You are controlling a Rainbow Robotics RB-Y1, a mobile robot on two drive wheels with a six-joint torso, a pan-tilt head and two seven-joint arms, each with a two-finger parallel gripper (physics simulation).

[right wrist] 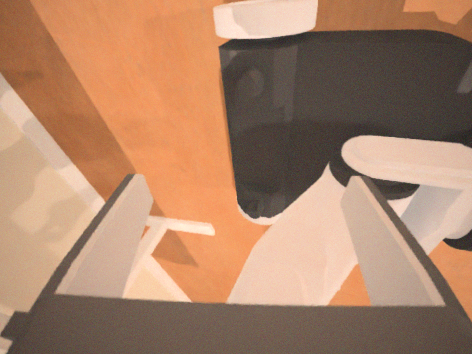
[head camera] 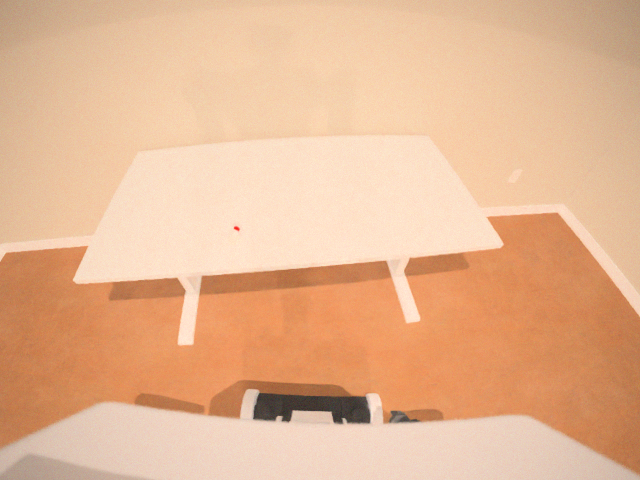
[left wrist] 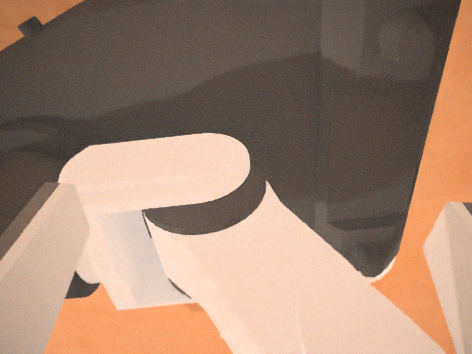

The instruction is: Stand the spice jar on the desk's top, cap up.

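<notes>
The spice jar is on the desk, left of the middle and nearer the front edge. Its small red cap shows; its pale body hardly stands out from the white top, so I cannot tell whether it stands or lies. My left gripper is open and empty, with its fingers wide apart above my own base and leg. My right gripper is also open and empty, beside my base. Both grippers are away from the jar, which does not show in either wrist view.
The desk stands ahead of my base, with brown floor between them. Two white desk feet reach out toward me. A desk foot also shows between the right fingers. A beige wall is behind the desk.
</notes>
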